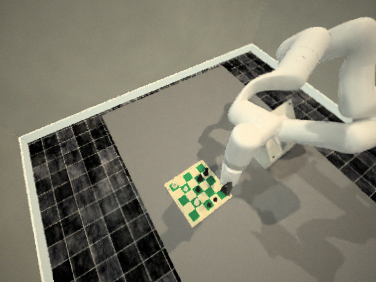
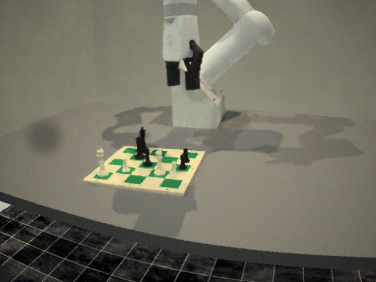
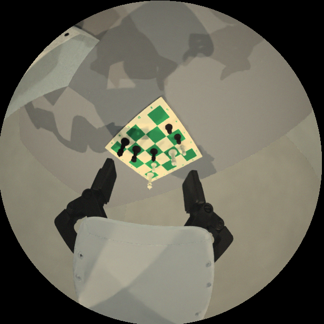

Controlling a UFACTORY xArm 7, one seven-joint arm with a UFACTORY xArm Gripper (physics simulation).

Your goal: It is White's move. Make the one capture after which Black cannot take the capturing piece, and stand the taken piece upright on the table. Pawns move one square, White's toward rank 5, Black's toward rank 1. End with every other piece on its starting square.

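Places are measured from the arm's base along level axes (x right, y ahead, z up), in centimetres.
Where they show: gripper, fingertip midpoint: [image 2: 182,87]; arm's base, origin of the base link: [image 1: 281,130] [image 2: 200,76].
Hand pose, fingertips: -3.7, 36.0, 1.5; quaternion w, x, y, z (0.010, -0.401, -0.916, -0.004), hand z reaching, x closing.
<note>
Things, the pixels of their top centre, and the offset from my fingertips, as dx, dy, dz. Level surfaces: height alone.
- small white pawn, middle of its top: [image 2: 124,157] +9.9, +11.6, -13.2
- second tall white piece, middle of its top: [image 2: 158,149] +2.3, +11.0, -11.0
- smaller black piece, middle of its top: [image 2: 146,146] +6.4, +7.4, -11.9
- grey table top, its level: dz -16.9
The green and cream board [image 1: 194,224] [image 2: 115,182] [image 3: 158,115] lies on the table. A tall white piece [image 2: 101,162] [image 3: 150,180] stands at a corner, a small white pawn [image 2: 125,166] [image 3: 154,166] near it. A second tall white piece [image 2: 159,164] [image 3: 173,156] stands beside another white pawn [image 2: 173,168] [image 3: 183,150]. Two tall black pieces [image 3: 124,145] [image 3: 135,152] stand close together; a smaller black piece [image 2: 148,159] [image 3: 154,153] is near the middle. Two small black pieces [image 3: 177,138] [image 3: 169,128] stand at the other side. My gripper [image 1: 226,189] [image 2: 183,86] [image 3: 150,172] is open and empty, high above the table.
The arm's wedge-shaped white base [image 1: 274,151] [image 2: 192,112] stands behind the board. Dark tiles [image 1: 85,180] run alongside the grey table top [image 1: 145,130], with a pale border [image 1: 135,93] beyond. Shadows of the arm fall across the table.
</note>
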